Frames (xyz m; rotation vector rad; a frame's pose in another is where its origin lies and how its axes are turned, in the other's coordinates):
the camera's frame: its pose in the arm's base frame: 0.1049 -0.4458 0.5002 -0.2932 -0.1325 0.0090
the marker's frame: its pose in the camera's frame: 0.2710 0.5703 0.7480 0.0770 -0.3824 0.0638
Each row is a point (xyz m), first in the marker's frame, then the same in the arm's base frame.
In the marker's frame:
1: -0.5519 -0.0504 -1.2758
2: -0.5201 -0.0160 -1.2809
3: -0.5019 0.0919 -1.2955
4: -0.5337 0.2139 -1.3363
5: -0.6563 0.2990 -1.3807
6: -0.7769 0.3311 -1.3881
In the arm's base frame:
1: 0.4297 -0.0447 -0.2532
2: 0.4572 -0.0065 -0.2511
3: 0.4722 0.0987 -0.2808
4: 0.4555 0.2041 -0.3593
5: 0.3645 0.2569 -0.4740
6: 0.2609 0.2651 -0.5436

